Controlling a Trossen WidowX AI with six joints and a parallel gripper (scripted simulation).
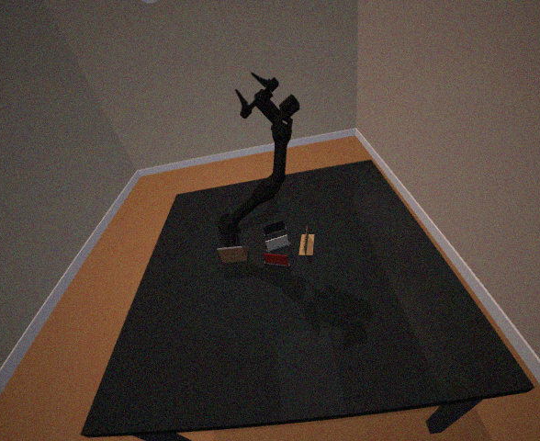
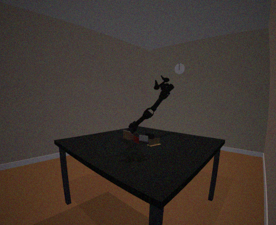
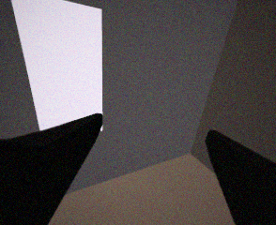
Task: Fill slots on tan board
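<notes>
The red board is 30 mm behind my gripper tip, 340 mm to the right of it and 640 mm below it. The rest, counted from my gripper tip: tan board (120 mm ahead, 260 mm to the right, 640 mm below).
</notes>
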